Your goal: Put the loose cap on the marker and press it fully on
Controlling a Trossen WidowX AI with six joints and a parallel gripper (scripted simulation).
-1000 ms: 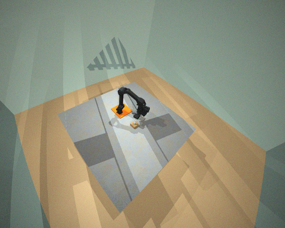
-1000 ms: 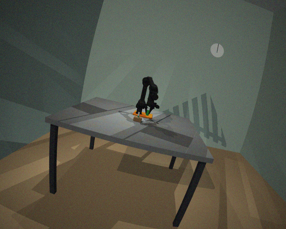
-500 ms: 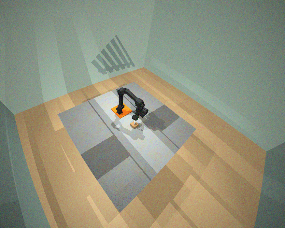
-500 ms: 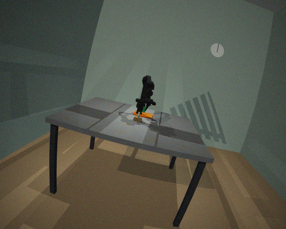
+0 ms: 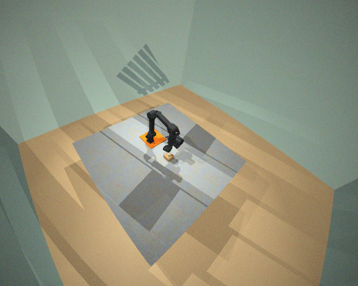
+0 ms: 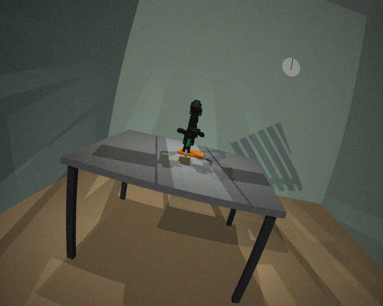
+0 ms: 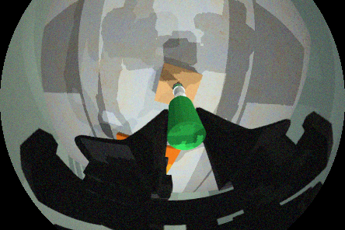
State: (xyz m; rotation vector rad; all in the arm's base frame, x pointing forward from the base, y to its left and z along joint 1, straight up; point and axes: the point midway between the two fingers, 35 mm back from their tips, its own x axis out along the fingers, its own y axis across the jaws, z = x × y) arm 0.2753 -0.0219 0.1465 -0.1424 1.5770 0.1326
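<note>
Now: the holder block 11 cm below my gripper tip. From my gripper tip the other things lie so: green cap 1 cm above.
</note>
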